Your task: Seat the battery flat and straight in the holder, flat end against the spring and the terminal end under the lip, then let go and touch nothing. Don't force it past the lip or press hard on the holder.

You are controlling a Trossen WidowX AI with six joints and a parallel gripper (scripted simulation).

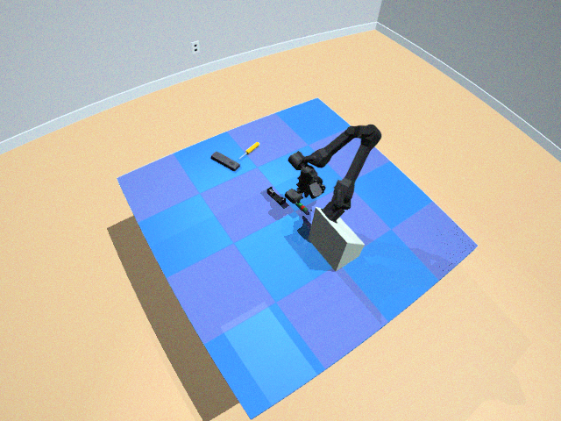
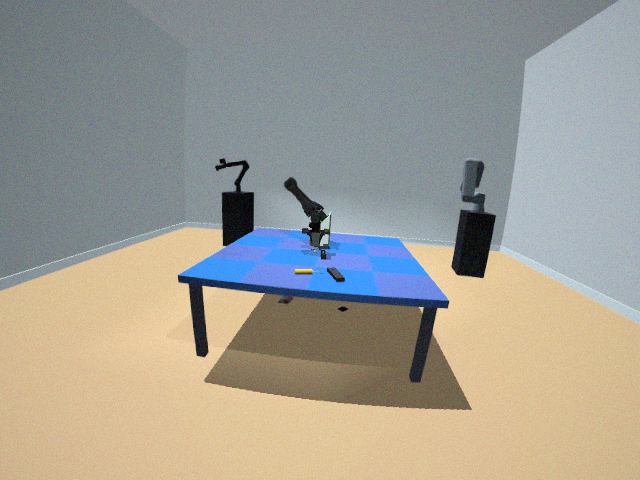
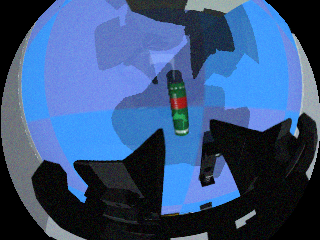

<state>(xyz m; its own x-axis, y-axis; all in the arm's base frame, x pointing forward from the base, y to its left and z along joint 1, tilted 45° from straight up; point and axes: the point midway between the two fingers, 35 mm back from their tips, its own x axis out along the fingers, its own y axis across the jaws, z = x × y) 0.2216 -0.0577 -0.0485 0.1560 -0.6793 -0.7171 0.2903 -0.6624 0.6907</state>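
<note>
The battery lies 40 mm below my gripper tip. Also, from my gripper tip: black remote 410 mm ahead, 220 mm to the left, 40 mm below; then yellow-handled screwdriver 420 mm ahead, 90 mm to the left, 40 mm below.
</note>
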